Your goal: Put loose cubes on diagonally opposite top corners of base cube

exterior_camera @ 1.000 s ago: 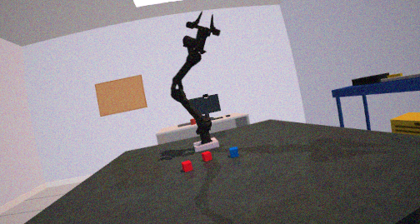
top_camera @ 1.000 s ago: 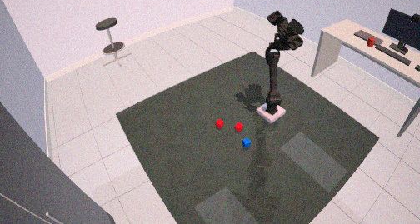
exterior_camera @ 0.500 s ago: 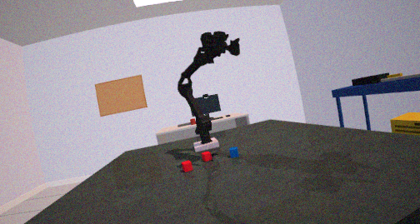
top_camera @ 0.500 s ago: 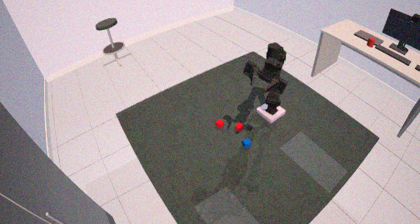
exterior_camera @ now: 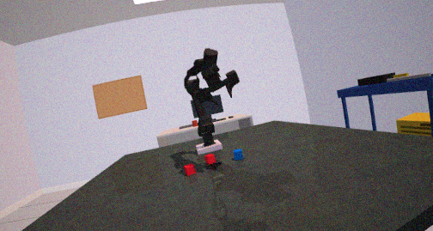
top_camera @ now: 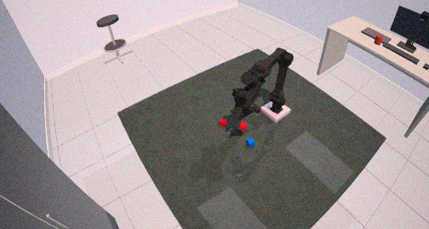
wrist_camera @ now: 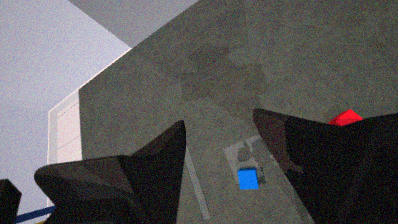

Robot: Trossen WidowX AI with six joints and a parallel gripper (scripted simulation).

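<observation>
Now: gripper tip 23 cm above the blue base cube, 8 cm past it and 4 cm to the right of it.
</observation>
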